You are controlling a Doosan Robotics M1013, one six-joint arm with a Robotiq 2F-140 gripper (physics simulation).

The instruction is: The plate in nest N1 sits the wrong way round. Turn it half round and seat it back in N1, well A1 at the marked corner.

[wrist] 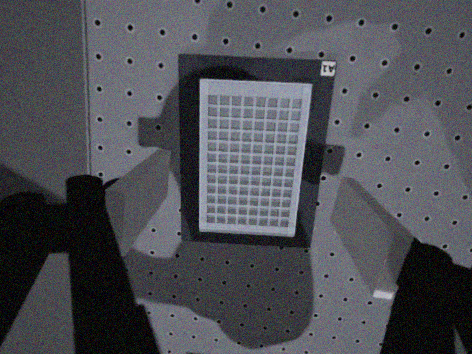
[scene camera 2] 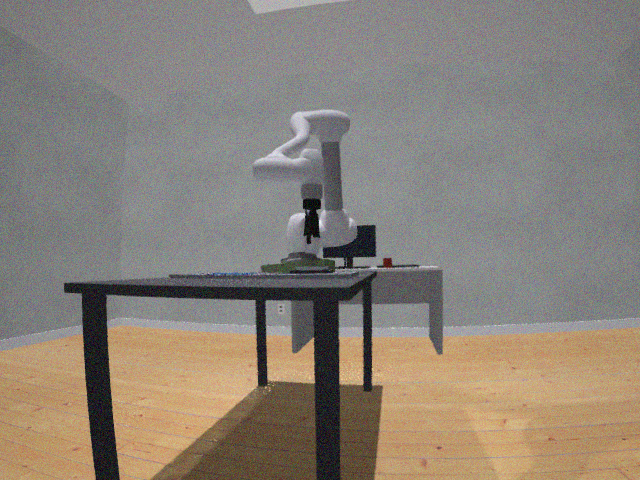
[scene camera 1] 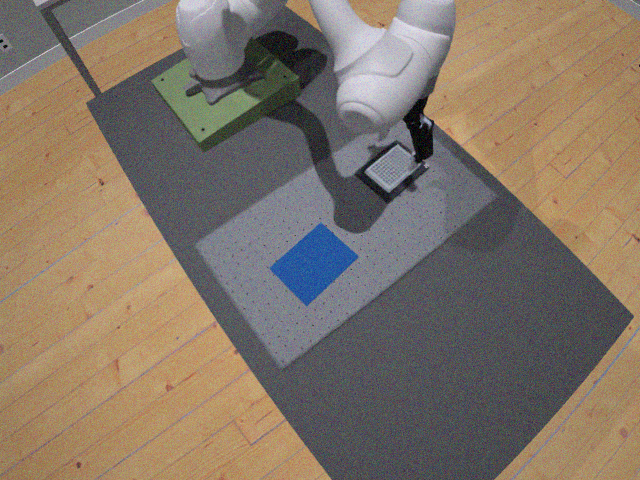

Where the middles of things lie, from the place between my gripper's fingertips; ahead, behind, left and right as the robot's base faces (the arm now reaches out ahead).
Right now my hand is 6 cm above the well plate (scene camera 1: 391, 169). Round my hand: blue rectangle (scene camera 1: 307, 269) 11 cm ahead, 31 cm to the right, 8 cm below.
